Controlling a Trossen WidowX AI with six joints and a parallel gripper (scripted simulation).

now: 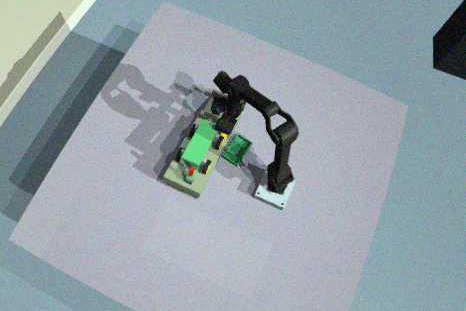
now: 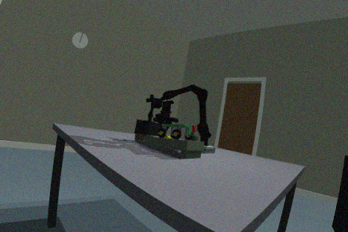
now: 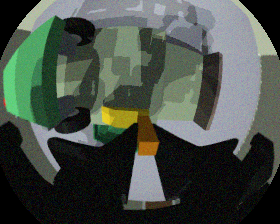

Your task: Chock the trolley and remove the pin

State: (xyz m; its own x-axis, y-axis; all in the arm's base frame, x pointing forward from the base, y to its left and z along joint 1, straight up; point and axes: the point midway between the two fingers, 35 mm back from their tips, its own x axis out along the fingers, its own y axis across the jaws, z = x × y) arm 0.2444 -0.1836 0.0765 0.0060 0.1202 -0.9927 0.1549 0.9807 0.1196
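Now: gripper tip 26 cm to the right of the red-headed stop pin, 8 cm short of it and 5 cm below it. Also, from my gripper tip: green tray 10 cm below, 7 cm to the left, 6 cm behind; brown end board 13 cm to the right, 6 cm below, 4 cm ahead; yellow chock 2 cm to the left, 1 cm below.
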